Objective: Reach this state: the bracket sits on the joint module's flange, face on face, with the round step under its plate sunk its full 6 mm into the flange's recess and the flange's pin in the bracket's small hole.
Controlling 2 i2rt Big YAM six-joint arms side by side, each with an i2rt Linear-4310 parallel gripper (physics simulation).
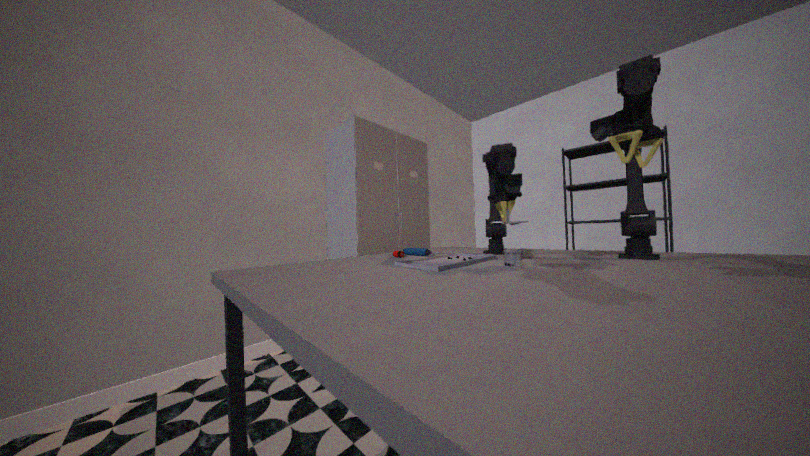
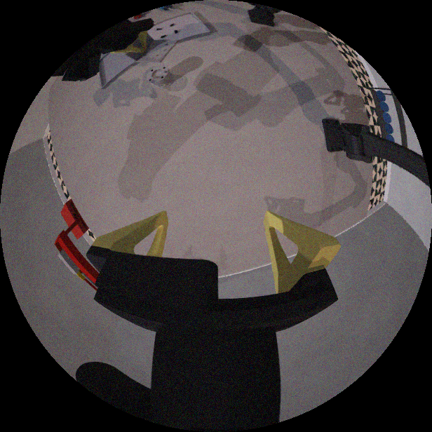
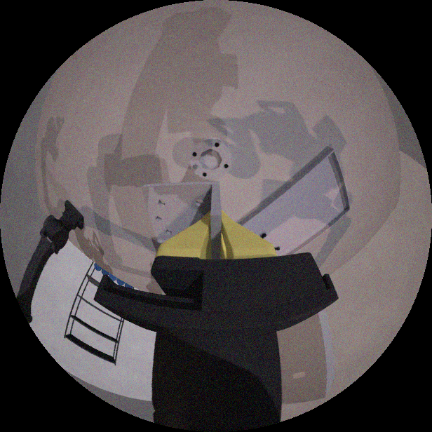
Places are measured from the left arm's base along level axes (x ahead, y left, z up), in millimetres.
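Where they show: left gripper, between the fingertips: (image 1: 634, 165); right gripper, between the fingertips: (image 1: 505, 222); left arm's base, origin of its link: (image 1: 638, 258); right arm's base, origin of its link: (image 1: 496, 253).
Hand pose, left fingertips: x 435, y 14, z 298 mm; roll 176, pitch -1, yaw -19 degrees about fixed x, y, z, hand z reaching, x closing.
Note:
Things, the pixels of their top centre, and the offset from my left fingertips.
- joint module, centre of its top: (image 1: 512, 249) dx +54, dy -320, dz -234 mm
- blue cylinder, centre of its top: (image 1: 420, 248) dx -76, dy -883, dz -257 mm
- red piece, centre of its top: (image 1: 400, 251) dx +47, dy -910, dz -264 mm
The joint module (image 1: 512, 258) stands on the table; its round flange (image 2: 159, 74) (image 3: 222, 157) faces up, with a central recess and several dark holes. The pale bracket (image 1: 518, 222) (image 2: 162, 50) (image 3: 175, 210) has a plate with small holes and an upright wall. My right gripper (image 1: 506, 220) (image 2: 143, 50) (image 3: 215, 215) is shut on that wall. It holds the bracket in the air, well above the table and apart from the flange. The plate's underside, step and the flange's pin cannot be made out. My left gripper (image 1: 635, 163) (image 2: 215, 216) is open and empty, high above the table.
A shallow pale tray (image 1: 419, 263) (image 2: 195, 25) (image 3: 300, 220) with small black parts lies beside the module. A blue cylinder (image 1: 416, 251) and a red piece (image 1: 398, 253) lie behind it. A shelf rack (image 1: 564, 198) and a cabinet (image 1: 374, 198) stand beyond the table.

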